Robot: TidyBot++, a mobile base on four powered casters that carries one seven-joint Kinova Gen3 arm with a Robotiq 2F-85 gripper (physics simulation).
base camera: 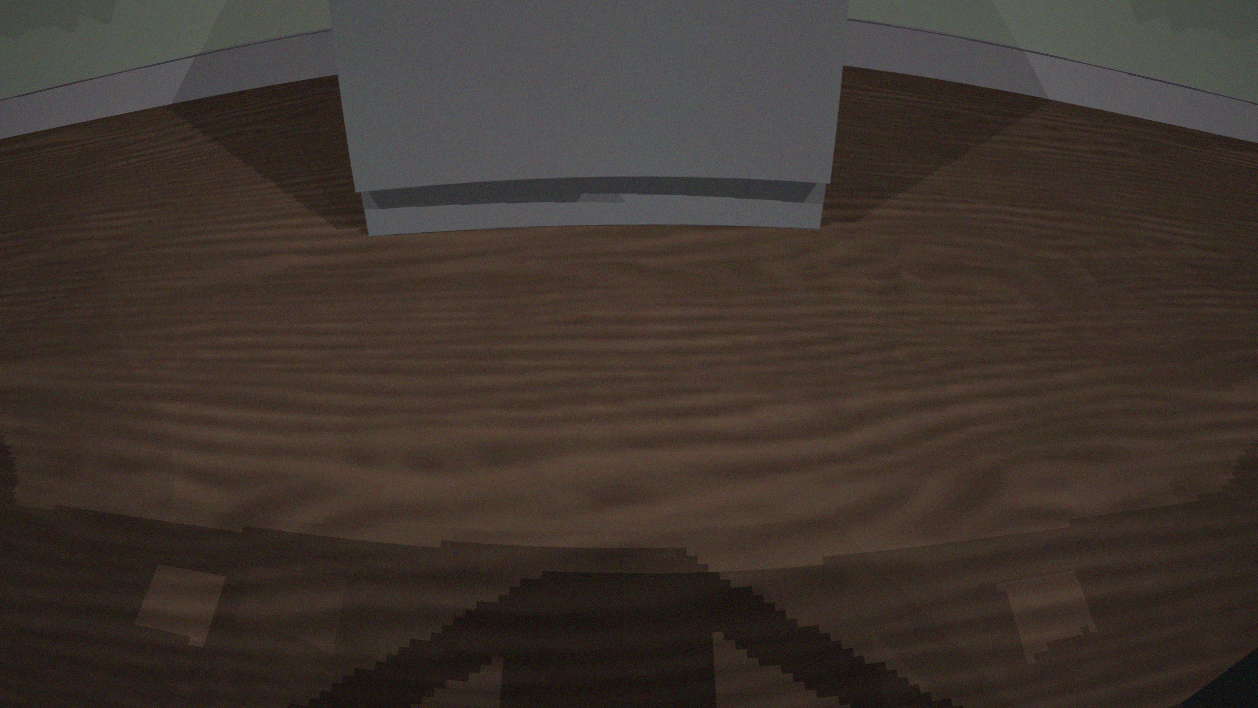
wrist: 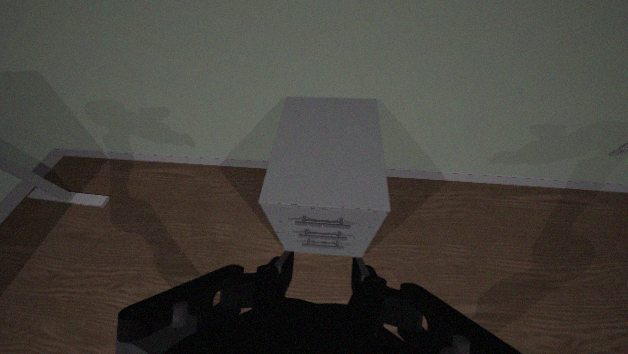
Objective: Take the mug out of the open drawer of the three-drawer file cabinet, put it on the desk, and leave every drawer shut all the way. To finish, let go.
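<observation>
The grey file cabinet (base camera: 589,96) (wrist: 331,155) stands against the wall, ahead of me. In the wrist view its front shows three dark handles, the top handle (wrist: 322,223), the middle handle (wrist: 322,235) and the bottom handle (wrist: 322,244). No drawer visibly stands out from the front in that view, though small gaps cannot be told. In the base view the lower front shows above a shaded strip. My gripper (wrist: 322,267) is partly open and empty, with its fingertips below the cabinet front in the wrist view. The mug does not show in either view, and no desk top can be made out.
The wooden floor (base camera: 616,369) (wrist: 200,235) stretches in front of and beside the cabinet. A pale skirting board (base camera: 1135,92) (wrist: 500,179) runs along the green wall (wrist: 320,45). A low white slab (wrist: 90,199) lies at the left. Arm shadows fall on the wall and floor.
</observation>
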